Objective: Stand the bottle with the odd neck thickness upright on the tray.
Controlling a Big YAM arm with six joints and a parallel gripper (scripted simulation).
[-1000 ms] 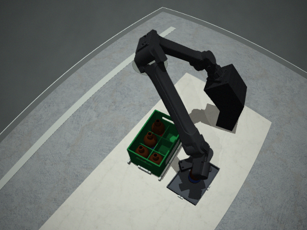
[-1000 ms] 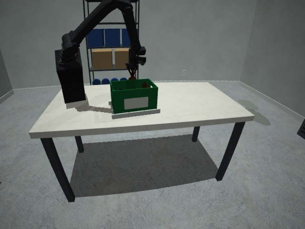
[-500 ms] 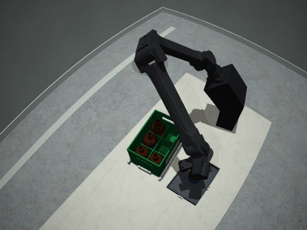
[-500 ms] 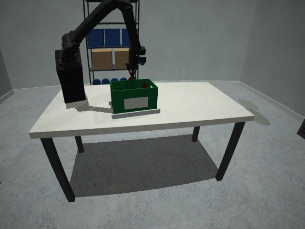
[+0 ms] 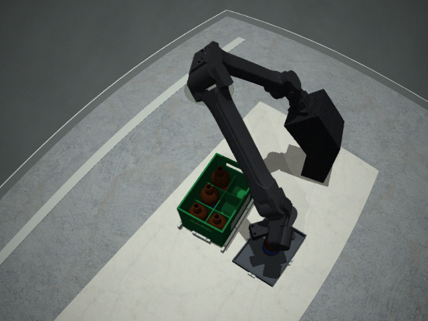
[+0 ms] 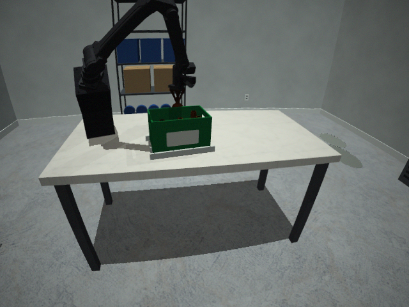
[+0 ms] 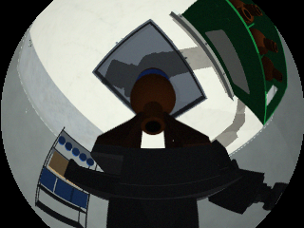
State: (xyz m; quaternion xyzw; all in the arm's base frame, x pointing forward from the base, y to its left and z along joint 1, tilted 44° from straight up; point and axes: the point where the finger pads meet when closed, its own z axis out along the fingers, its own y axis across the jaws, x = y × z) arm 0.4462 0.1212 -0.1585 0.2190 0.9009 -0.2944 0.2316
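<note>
The tray lies 15 cm below my hand. The rest, counted from my hand: crate 27 cm to the right, 8 cm below.
</note>
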